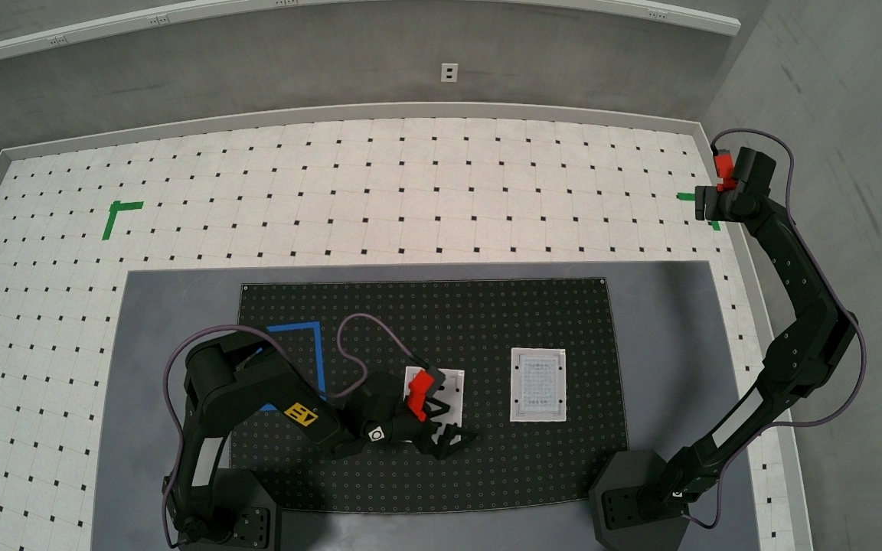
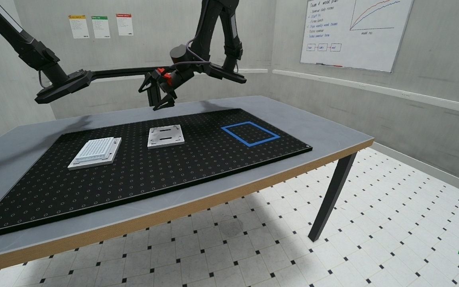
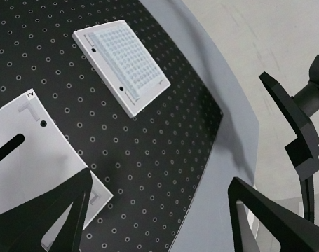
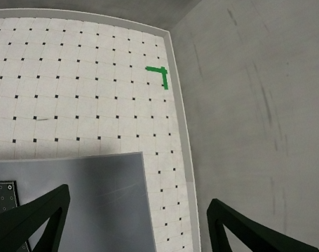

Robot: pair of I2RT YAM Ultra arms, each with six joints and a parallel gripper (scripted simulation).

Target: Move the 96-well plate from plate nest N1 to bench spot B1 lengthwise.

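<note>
Right now the clear 96-well plate is 370 mm to the left of my right hand, 320 mm below it and 250 mm behind it. Round my right hand: white plate nest: 600 mm to the left, 330 mm below, 280 mm behind.
</note>
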